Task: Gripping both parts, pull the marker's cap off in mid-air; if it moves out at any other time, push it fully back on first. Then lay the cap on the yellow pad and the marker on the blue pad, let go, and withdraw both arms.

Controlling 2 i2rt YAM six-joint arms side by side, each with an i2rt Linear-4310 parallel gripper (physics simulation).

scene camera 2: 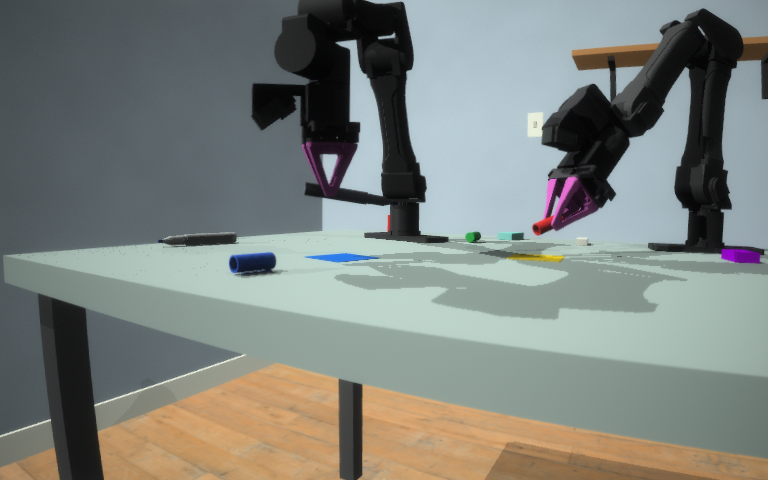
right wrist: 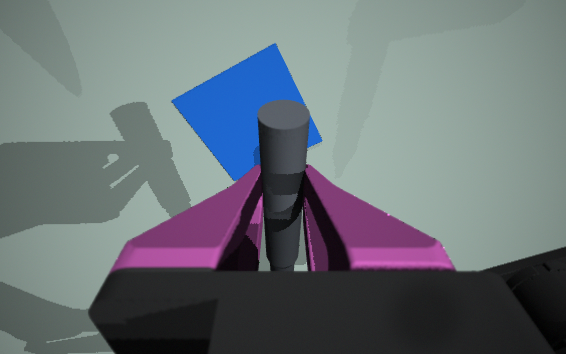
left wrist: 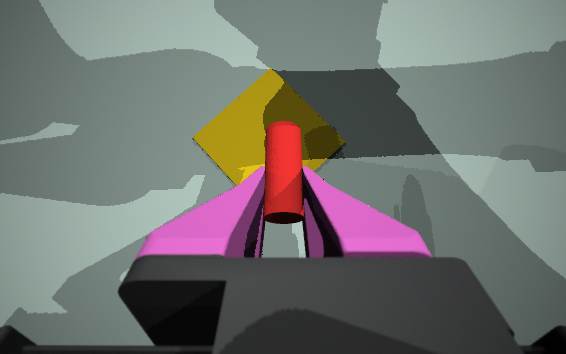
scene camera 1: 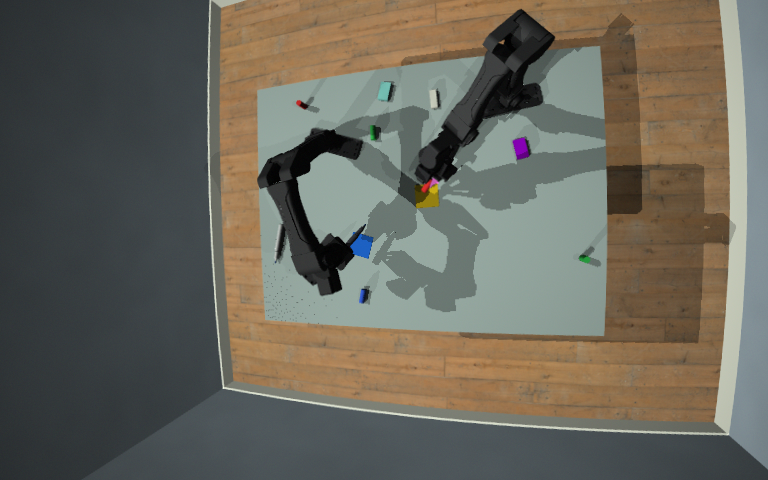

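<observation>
The left gripper (scene camera 2: 549, 228) appears in the left wrist view as well (left wrist: 283, 176), while the right gripper (scene camera 2: 329, 196) can also be seen in the right wrist view (right wrist: 283, 176). The scene also has a red cap (left wrist: 283, 199) and a blue cap (scene camera 2: 254, 262). In the right wrist view the red cap is out of frame, and the blue cap is out of frame in the right wrist view too.
</observation>
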